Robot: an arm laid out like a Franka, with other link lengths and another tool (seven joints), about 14 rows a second.
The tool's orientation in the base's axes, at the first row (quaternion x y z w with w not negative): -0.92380 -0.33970 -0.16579 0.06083
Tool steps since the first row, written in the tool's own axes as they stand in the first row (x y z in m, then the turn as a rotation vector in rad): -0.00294 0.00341 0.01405 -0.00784 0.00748 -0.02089; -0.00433 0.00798 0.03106 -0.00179 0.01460 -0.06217; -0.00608 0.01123 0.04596 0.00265 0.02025 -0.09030; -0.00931 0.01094 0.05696 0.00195 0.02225 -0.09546; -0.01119 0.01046 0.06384 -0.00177 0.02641 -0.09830; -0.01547 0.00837 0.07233 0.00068 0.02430 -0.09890; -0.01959 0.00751 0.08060 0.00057 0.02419 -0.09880; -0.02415 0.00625 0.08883 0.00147 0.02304 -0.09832
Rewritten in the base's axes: 0.00383 -0.00122 -0.01419 -0.00629 -0.01516 0.01686; 0.01031 -0.00172 -0.03063 -0.00829 -0.02620 0.05767; 0.01511 -0.00191 -0.04520 -0.00892 -0.03414 0.08559; 0.01553 -0.00117 -0.05664 -0.00949 -0.03725 0.09019; 0.01570 -0.00040 -0.06375 -0.01020 -0.04331 0.09156; 0.01354 0.00050 -0.07319 -0.00998 -0.04035 0.09297; 0.01223 0.00052 -0.08238 -0.01010 -0.04031 0.09284; 0.01034 0.00056 -0.09168 -0.01008 -0.03878 0.09270
